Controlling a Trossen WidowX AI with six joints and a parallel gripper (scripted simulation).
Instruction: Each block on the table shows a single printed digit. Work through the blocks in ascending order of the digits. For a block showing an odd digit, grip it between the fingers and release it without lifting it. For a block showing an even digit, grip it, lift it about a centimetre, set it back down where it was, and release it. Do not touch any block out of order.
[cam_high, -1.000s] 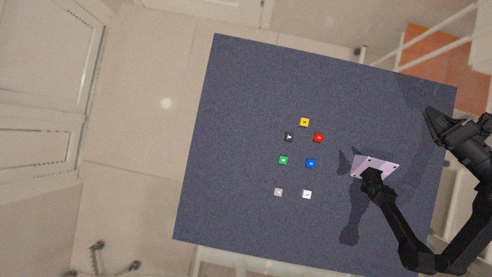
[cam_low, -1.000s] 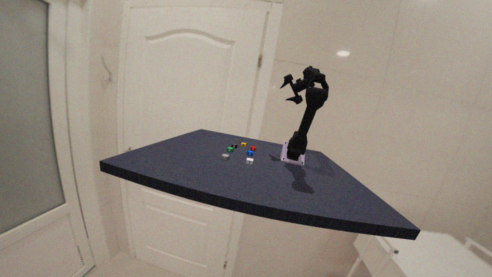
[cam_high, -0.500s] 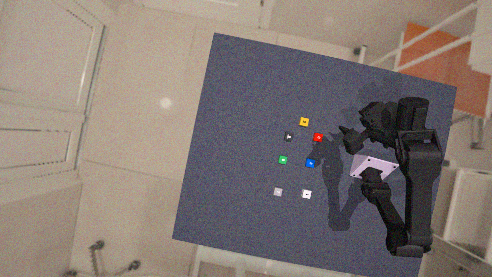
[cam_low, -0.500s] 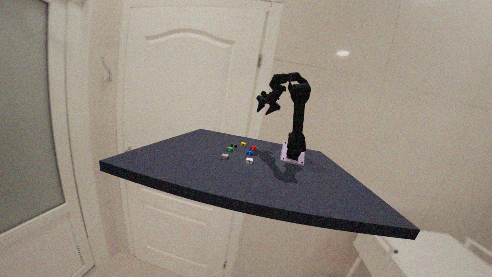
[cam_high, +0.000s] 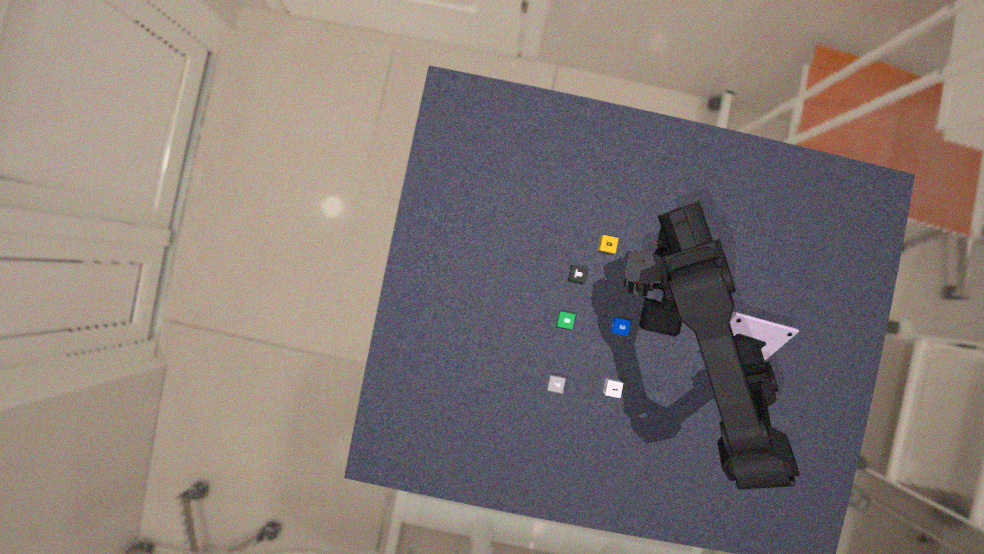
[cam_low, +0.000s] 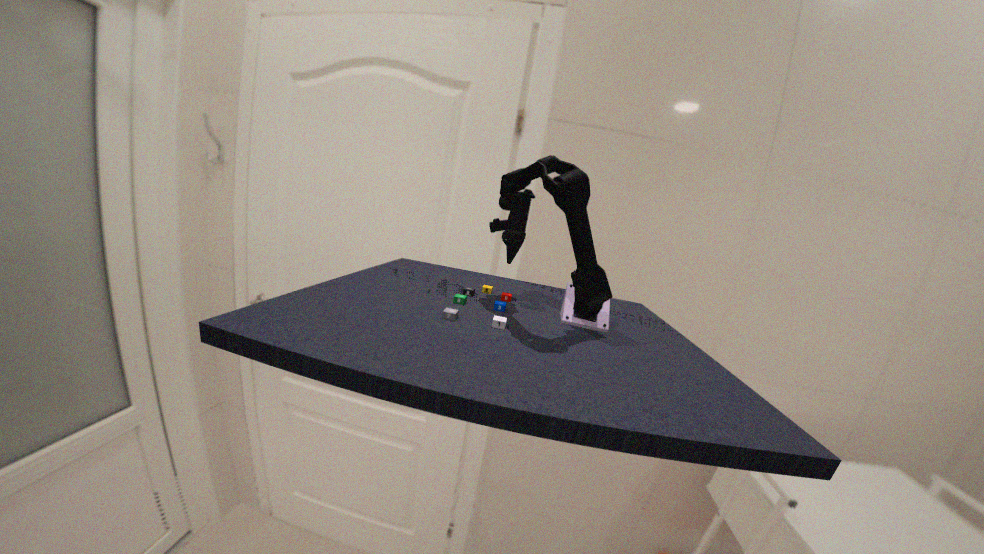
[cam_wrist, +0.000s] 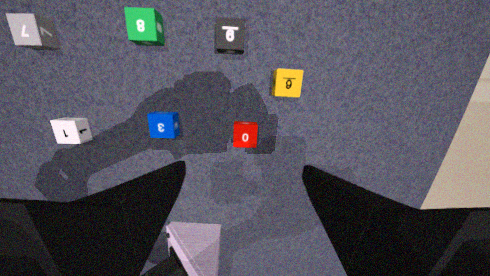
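Now: gripper tip 1 cm past the red block, 1 cm to the left of it and 12 cm above it. Round my gripper tip: blue block (1 cm behind, 11 cm to the left, 12 cm below); yellow block (7 cm ahead, 5 cm to the right, 12 cm below); black block (11 cm ahead, 3 cm to the left, 12 cm below).
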